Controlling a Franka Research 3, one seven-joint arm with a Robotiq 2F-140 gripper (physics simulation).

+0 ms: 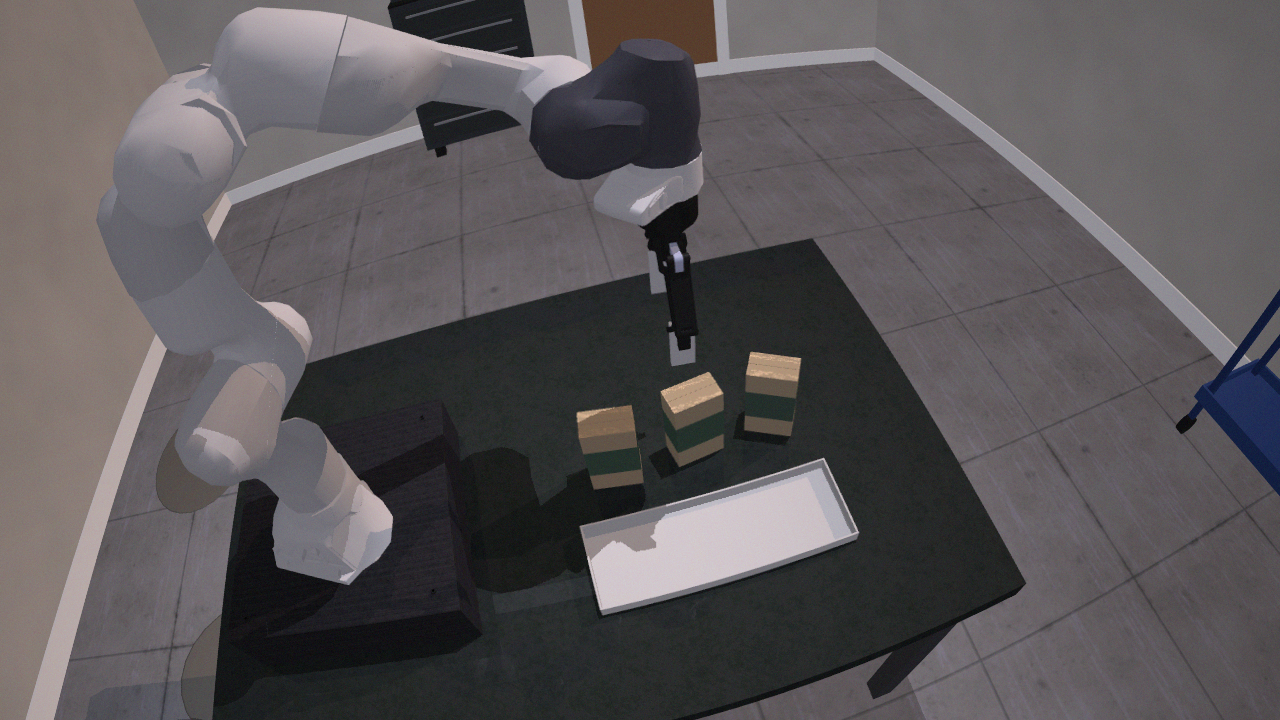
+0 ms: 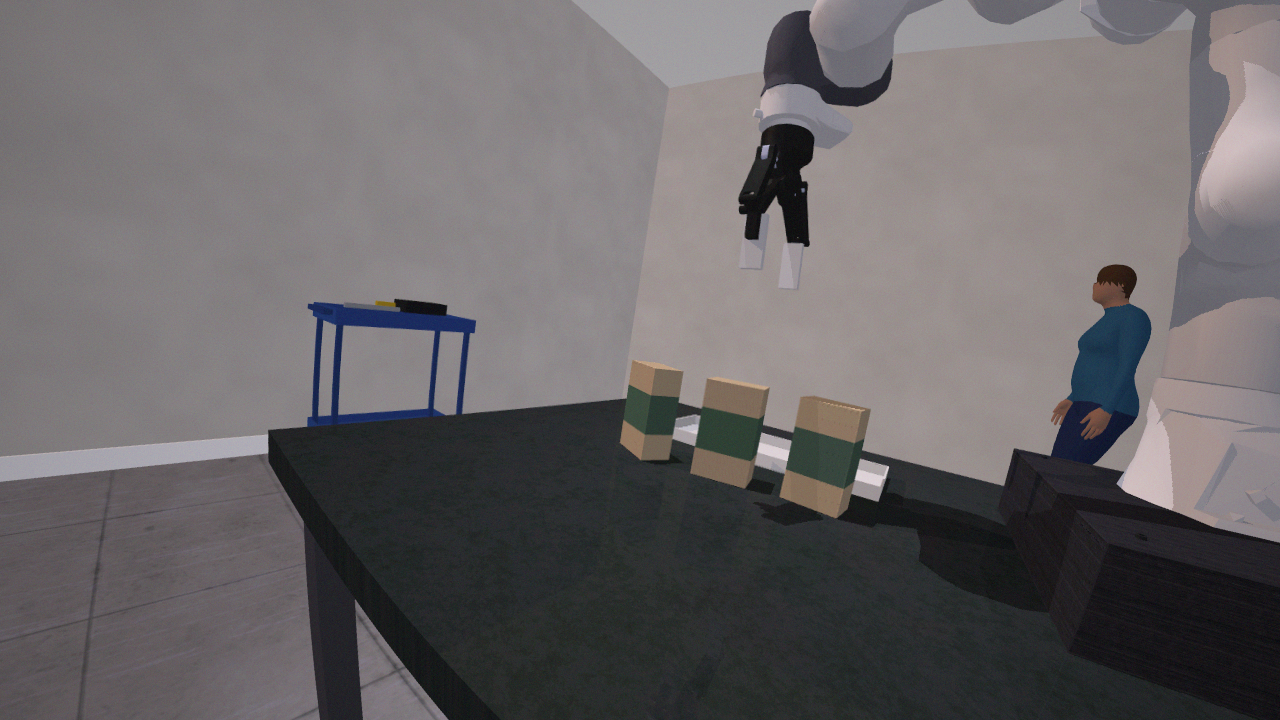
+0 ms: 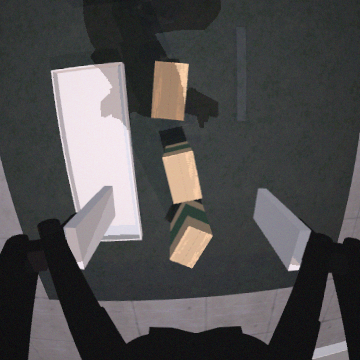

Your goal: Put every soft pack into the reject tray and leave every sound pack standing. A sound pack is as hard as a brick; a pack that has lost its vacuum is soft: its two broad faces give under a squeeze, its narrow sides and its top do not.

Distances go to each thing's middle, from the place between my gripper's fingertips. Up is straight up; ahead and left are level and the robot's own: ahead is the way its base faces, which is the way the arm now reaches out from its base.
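White reject tray [image 1: 657, 554]: 28 cm below my hand, 17 cm to the right of it, 4 cm ahead of it.
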